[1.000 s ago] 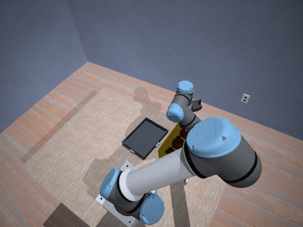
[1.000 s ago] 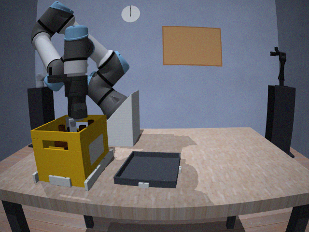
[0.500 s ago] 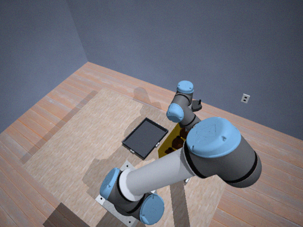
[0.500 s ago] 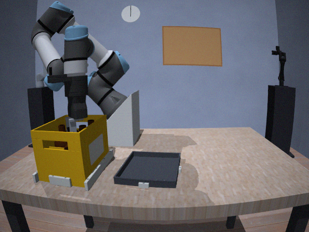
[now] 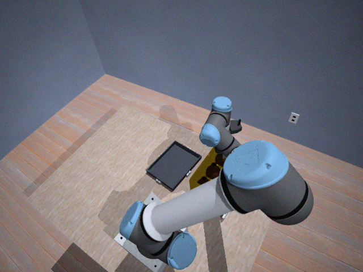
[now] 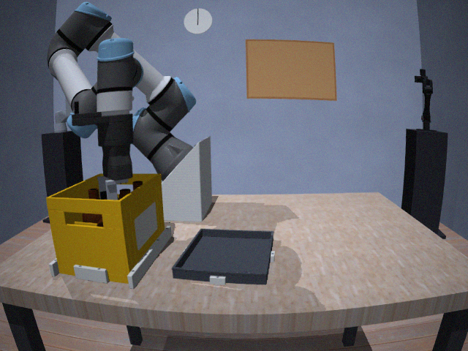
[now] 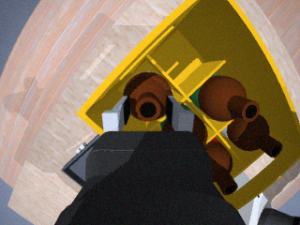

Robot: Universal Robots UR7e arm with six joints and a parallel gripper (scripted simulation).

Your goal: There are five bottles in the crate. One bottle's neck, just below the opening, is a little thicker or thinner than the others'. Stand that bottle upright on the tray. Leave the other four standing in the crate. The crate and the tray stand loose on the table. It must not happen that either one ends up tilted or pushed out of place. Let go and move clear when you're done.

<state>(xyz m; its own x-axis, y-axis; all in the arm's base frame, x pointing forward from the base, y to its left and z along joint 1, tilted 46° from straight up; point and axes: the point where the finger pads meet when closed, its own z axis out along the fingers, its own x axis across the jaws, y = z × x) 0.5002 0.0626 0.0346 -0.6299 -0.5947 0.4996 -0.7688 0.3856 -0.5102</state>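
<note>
My gripper is now 7 cm above the bottle. The rest, counted from my hand: dark tray (22 cm to the left, 15 cm below, 14 cm behind); then yellow crate (8 cm below, 8 cm behind, 5 cm to the right).
</note>
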